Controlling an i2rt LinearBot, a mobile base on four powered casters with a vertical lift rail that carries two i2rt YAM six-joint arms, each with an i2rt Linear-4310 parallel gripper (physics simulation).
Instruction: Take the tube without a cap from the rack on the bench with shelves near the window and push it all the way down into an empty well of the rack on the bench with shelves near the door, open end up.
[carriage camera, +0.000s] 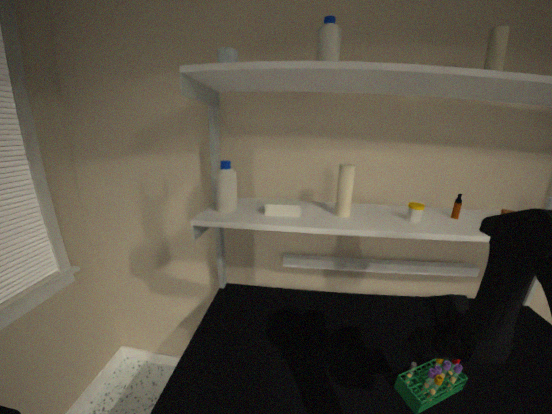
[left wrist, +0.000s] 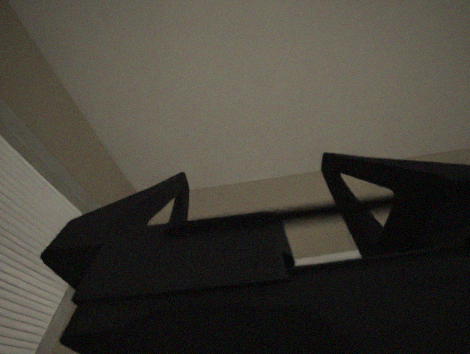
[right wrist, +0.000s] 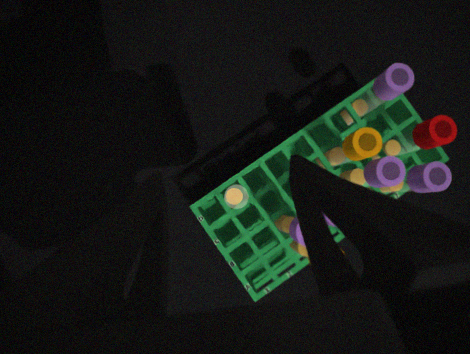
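A green rack (carriage camera: 409, 396) (right wrist: 258, 296) stands on the black bench top near the window. It holds tubes with purple, orange and red caps. A tube without a cap (right wrist: 235, 196) stands upright in the rack, near its left corner in the right wrist view, with a tan spot inside its round mouth. My right gripper (right wrist: 227, 175) is partly open and empty. Its fingers show above the rack, the right one hiding part of the rack and the tube-less left one very dark. My left gripper (left wrist: 253, 170) is wide open and empty, raised and facing the ceiling. The rack near the door does not show.
My right arm (carriage camera: 505, 290) reaches down behind the rack. Above the bench (carriage camera: 250, 345), a lower shelf (carriage camera: 320, 227) carries a blue-capped bottle (carriage camera: 227, 190), a white box (carriage camera: 282, 210), a tall cylinder (carriage camera: 345, 191), a yellow-lidded jar (carriage camera: 415, 212) and an amber bottle (carriage camera: 456, 207). The window blind (carriage camera: 22, 210) is left.
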